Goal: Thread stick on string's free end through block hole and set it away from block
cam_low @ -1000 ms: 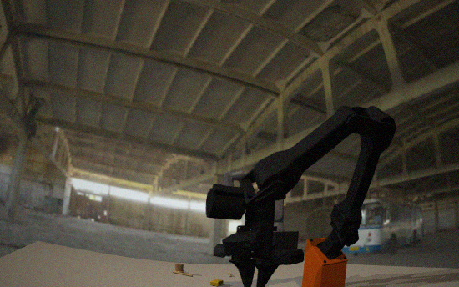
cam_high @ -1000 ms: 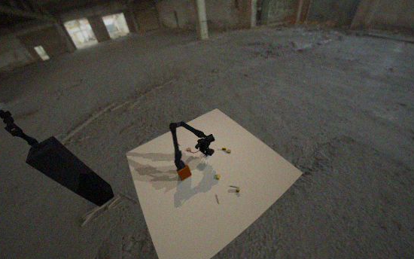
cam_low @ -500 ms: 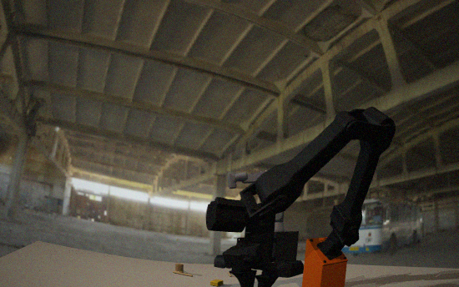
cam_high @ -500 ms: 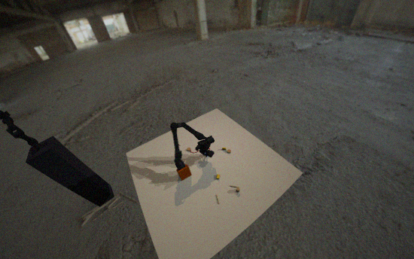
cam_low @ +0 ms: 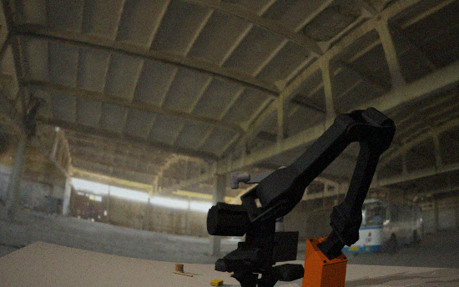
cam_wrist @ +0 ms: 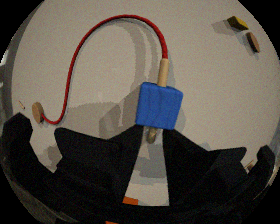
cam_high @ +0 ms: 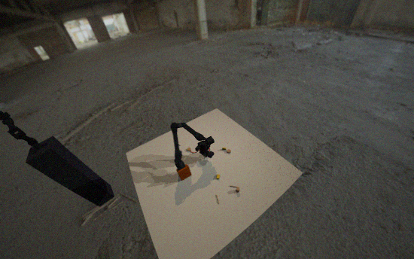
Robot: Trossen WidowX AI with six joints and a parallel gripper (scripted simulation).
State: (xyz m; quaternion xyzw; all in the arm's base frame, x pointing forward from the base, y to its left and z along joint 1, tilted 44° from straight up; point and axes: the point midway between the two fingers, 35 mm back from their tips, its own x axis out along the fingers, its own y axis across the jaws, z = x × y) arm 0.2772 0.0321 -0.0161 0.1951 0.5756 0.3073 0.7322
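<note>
My gripper tip is now 30 mm short of the blue block, 10 mm to the right of it and 10 mm below it. From my gripper tip the other things lie so: yellow block 250 mm to the right, 60 mm behind; then small wooden block 450 mm to the right, 40 mm behind, 10 mm above.
</note>
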